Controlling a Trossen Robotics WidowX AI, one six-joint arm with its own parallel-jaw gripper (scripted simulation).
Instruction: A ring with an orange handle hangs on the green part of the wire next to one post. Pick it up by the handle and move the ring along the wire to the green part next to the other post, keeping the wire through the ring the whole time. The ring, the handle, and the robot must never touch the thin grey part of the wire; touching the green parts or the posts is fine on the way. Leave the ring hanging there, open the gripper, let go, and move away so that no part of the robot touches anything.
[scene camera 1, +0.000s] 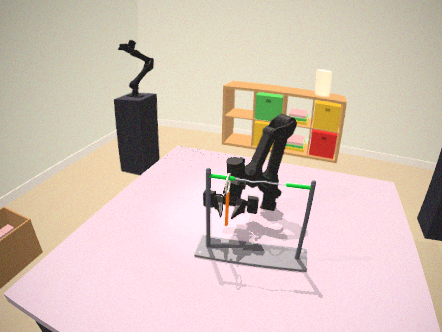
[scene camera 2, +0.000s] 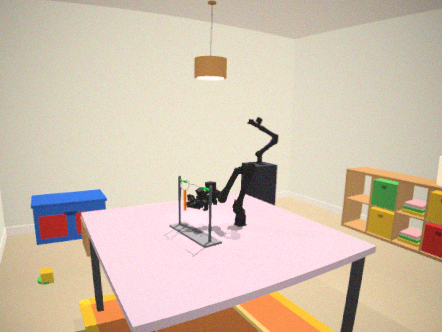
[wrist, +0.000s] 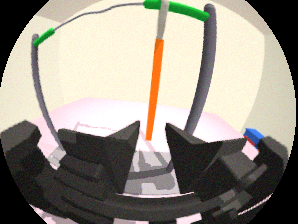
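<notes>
Grey base (scene camera 1: 270, 256) and (scene camera 2: 205, 240). The gripper (scene camera 1: 225, 217) and (wrist: 152, 124).
</notes>
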